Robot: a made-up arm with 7 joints.
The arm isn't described. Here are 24 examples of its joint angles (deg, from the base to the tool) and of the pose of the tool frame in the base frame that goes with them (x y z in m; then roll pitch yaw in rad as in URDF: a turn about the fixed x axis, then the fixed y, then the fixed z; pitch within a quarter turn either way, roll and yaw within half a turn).
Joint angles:
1: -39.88 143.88 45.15 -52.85 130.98 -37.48 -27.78
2: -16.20 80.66 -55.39 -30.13 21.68 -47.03 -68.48
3: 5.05 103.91 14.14 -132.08 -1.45 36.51 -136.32
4: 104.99 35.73 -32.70 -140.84 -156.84 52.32 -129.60
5: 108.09 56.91 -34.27 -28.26 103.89 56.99 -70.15
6: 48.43 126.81 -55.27 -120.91 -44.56 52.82 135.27
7: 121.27 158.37 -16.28 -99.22 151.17 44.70 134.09
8: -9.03 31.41 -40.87 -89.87 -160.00 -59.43 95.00
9: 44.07 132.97 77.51 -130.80 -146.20 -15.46 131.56
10: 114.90 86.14 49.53 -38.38 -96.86 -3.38 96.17
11: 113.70 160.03 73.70 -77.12 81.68 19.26 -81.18
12: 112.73 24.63 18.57 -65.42 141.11 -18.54 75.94
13: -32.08 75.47 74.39 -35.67 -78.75 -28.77 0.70
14: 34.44 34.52 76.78 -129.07 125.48 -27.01 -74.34
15: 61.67 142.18 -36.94 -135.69 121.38 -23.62 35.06
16: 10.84 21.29 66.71 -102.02 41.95 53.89 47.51
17: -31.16 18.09 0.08 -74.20 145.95 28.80 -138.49
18: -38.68 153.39 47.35 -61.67 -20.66 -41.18 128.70
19: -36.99 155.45 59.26 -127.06 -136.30 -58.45 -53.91
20: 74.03 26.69 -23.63 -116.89 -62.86 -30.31 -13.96
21: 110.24 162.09 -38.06 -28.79 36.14 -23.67 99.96
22: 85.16 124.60 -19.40 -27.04 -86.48 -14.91 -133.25
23: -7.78 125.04 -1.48 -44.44 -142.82 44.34 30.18
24: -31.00 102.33 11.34 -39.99 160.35 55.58 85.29
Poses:
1: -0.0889 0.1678 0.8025 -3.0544 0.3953 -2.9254
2: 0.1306 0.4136 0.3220 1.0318 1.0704 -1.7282
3: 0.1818 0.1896 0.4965 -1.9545 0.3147 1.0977
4: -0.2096 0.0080 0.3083 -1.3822 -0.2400 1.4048
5: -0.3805 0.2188 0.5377 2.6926 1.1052 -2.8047
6: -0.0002 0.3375 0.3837 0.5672 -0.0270 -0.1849
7: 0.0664 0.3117 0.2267 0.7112 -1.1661 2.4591
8: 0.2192 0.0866 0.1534 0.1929 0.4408 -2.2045
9: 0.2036 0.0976 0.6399 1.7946 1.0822 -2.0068
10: -0.0940 0.4279 0.5564 1.8083 1.1357 0.5642
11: 0.3569 0.1716 0.2628 0.3213 0.4245 -2.1386
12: -0.3519 0.1219 0.4243 -1.4188 -0.2439 -2.5457
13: 0.0868 0.4465 0.4581 2.0090 -0.2422 -0.5200
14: -0.0482 0.2826 0.3356 -3.1052 -0.8928 -2.1716
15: 0.0817 0.2488 0.4149 -0.1203 0.2573 0.7311
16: 0.0553 0.2831 0.2208 -1.1453 -0.2943 1.8500
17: 0.3630 0.0968 0.2289 2.0308 -1.0655 -2.5287
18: -0.1091 0.1148 0.8113 1.9247 -0.2715 -2.4002
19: -0.0829 -0.0128 0.6696 2.6036 -0.9090 3.0491
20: -0.1765 0.0819 0.1867 0.7585 -0.2766 -1.8305
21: 0.2510 0.3828 0.3855 0.9276 0.6746 -0.1942
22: 0.0859 0.4368 0.4939 1.2992 -0.4089 0.4452
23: 0.1299 0.3344 0.6888 -2.2712 0.0437 1.0216
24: 0.1234 0.3838 0.6341 -2.4745 0.6105 0.5977
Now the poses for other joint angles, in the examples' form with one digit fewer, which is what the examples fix.
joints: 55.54 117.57 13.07 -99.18 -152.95 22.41 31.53
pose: 0.200 0.304 0.429 -0.971 0.806 1.495
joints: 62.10 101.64 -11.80 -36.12 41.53 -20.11 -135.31
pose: 0.008 0.435 0.428 -1.288 0.378 2.610
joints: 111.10 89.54 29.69 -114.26 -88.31 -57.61 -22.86
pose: -0.015 0.327 0.375 0.191 -0.393 2.911
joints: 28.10 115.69 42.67 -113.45 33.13 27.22 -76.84
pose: 0.214 0.210 0.588 2.310 1.238 -0.718
